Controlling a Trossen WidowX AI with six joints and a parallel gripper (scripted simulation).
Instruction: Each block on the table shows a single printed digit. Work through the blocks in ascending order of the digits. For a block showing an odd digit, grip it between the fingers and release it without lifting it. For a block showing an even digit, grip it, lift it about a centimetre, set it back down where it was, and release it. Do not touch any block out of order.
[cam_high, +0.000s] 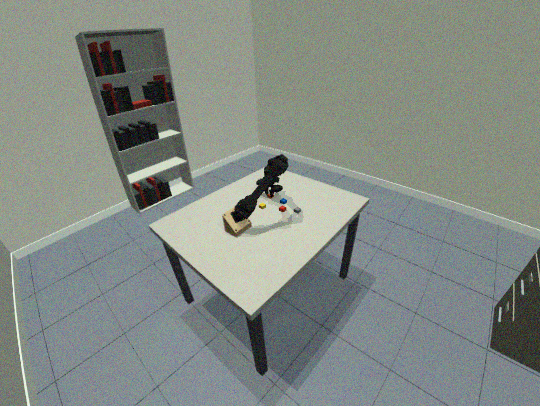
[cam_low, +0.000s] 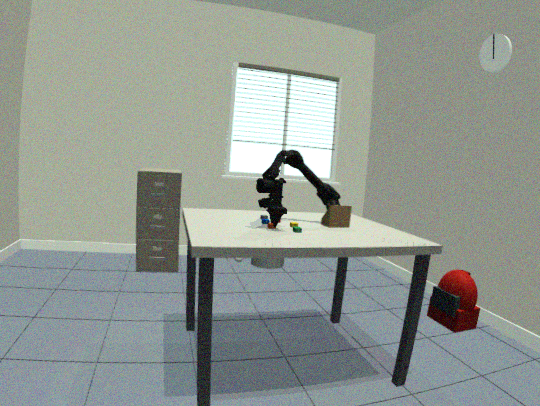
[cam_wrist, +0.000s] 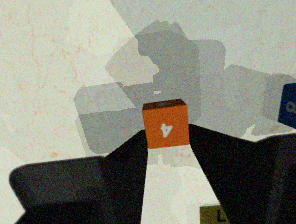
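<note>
The orange block lies 10 mm ahead of my gripper tip. The rest, counted from my gripper tip: yellow block: 110 mm behind, 50 mm to the right; then green block: 100 mm behind, 70 mm to the left; then blue block: 20 mm ahead, 110 mm to the right.
</note>
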